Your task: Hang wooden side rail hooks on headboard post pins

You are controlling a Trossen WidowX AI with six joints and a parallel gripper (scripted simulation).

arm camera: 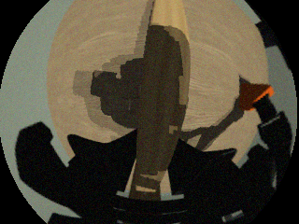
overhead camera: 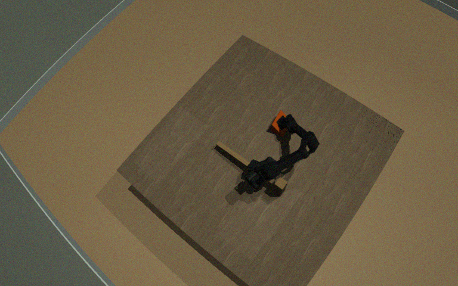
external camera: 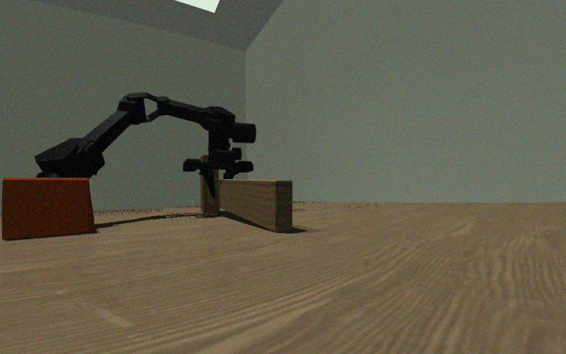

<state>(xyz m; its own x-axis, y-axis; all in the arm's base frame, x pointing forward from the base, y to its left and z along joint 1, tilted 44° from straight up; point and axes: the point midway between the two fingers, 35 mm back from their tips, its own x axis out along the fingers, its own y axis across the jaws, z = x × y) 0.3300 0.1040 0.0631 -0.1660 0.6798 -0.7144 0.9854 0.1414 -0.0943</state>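
My gripper tip is 11 cm to the right of the headboard post and 4 cm below it.
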